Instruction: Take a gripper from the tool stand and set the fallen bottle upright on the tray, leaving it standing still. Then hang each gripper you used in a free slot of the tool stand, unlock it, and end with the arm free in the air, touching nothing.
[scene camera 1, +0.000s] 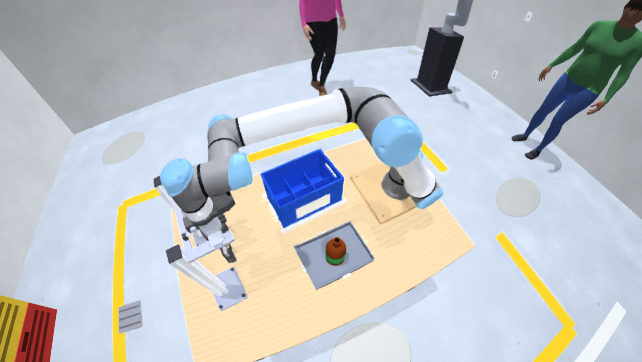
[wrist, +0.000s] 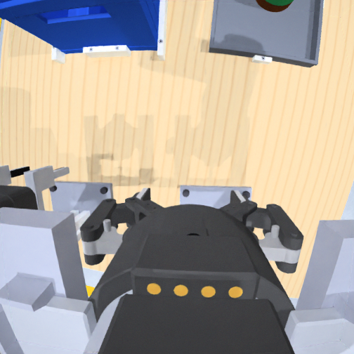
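Where they show: arm's base, link origin: (scene camera 1: 397, 186).
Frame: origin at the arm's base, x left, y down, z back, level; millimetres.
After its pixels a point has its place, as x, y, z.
Note:
The brown bottle with a green band (scene camera 1: 335, 251) @(224, -95, -401) (wrist: 275, 4) stands upright on the grey tray (scene camera 1: 310, 260) @(185, 19, -483) (wrist: 265, 37); the wrist view cuts off its top. My gripper (scene camera 1: 226, 244) (wrist: 192, 196), the black adaptive one, is on the arm at the tool stand (scene camera 1: 197, 272) @(220, -241, -825) (wrist: 30, 240). Its body is between the pale grey holder blocks of a slot, and its fingers are spread wide with nothing between them. Whether it rests on the holder or is locked to the arm cannot be told. Part of another gripper (wrist: 15, 197) shows in the neighbouring slot at the left of the wrist view.
A blue divided crate (scene camera 1: 312, 197) @(2, -120, -406) (wrist: 130, 30) stands on the wooden table (scene camera 1: 270, 305) @(306, 24, -677) (wrist: 165, 100), beside the tray. The arm's base is on a wooden plate (scene camera 1: 372, 200) @(27, 2, -144) right of the crate. Two people stand on the floor beyond the table, one in pink, one in green.

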